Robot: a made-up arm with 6 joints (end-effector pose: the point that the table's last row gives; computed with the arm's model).
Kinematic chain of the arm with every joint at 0, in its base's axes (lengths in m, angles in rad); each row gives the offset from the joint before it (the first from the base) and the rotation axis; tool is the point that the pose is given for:
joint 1: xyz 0 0 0.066 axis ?
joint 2: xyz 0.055 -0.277 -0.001 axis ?
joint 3: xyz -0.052 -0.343 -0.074 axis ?
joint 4: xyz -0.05 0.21 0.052 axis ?
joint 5: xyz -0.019 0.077 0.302 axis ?
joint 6: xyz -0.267 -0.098 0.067 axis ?
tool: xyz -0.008 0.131 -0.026
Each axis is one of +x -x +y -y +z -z.
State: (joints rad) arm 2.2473 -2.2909 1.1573 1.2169 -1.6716 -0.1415
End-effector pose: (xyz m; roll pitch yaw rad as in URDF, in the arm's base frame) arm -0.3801 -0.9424 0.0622 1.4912 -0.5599 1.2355
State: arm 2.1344 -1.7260 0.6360 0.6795 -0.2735 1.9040
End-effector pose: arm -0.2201 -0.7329 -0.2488 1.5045 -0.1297 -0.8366
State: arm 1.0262 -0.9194 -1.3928 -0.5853 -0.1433 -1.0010
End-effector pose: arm -0.0215 -0.4658 0.7067 1.1535 0.0823 2.5695
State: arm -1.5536 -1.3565 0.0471 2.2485 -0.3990 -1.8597
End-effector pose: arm 0.3462 -0.4899 0.3172 2.0338 -0.1216 1.0960
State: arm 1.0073 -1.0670 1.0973 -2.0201 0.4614 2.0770
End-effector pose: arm 0.1748 -0.2983 0.3908 0.7291 -0.6339 2.9136
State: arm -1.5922 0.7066 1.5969 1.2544 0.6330 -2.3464
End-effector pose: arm -0.1887 -1.1714 0.2343 1.2311 0.9898 -1.5838
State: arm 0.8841 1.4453 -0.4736 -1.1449 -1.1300 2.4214
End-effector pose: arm -0.1225 -0.4993 -0.3207 1.2539 0.4881 -0.8699
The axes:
joint 1: +y
joint 2: -y
joint 3: +x
joint 4: +y
joint 5: -x
joint 6: -z

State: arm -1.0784 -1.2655 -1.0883 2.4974 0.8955 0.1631
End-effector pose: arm 0.2473 -0.4855 -0.3212 -2.9491 0.0956 -2.4143
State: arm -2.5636 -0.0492 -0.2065 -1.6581 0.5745 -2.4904
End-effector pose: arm 0.6316 -0.5581 0.1486 2.6673 -1.1755 1.0902
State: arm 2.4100 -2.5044 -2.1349 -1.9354 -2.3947 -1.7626
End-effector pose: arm 0.0906 -1.1472 -0.1254 0.6108 0.3866 3.1052
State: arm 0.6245 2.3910 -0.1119 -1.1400 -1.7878 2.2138
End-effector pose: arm 0.2581 -0.3443 -0.2213 1.3280 -0.6726 0.0947
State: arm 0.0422 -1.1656 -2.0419 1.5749 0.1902 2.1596
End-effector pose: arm -0.1236 -0.4819 -0.2961 2.9283 -0.0199 1.0453
